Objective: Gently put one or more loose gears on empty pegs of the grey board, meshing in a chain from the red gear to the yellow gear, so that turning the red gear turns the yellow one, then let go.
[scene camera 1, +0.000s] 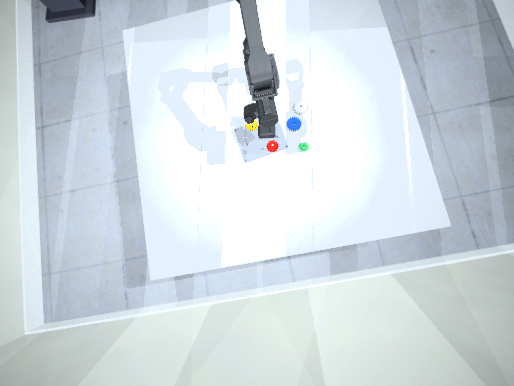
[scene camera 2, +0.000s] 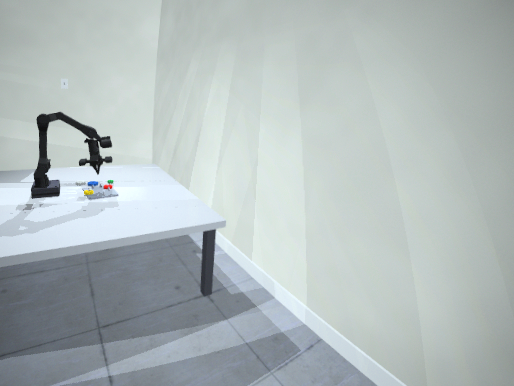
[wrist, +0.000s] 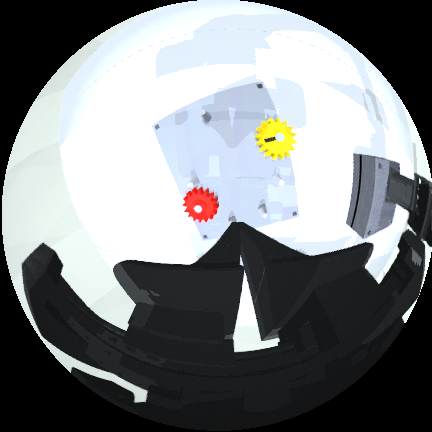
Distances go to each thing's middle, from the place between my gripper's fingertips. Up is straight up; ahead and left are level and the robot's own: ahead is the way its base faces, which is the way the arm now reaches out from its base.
My hand is 50 mm short of the red gear (wrist: 194, 197), 10 mm to the right of it and 90 mm above it. Round my hand: grey board (scene camera 1: 255, 146) 10 mm ahead, 40 mm to the right, 100 mm below; yellow gear (wrist: 268, 130) 50 mm behind, 70 mm to the right, 80 mm below.
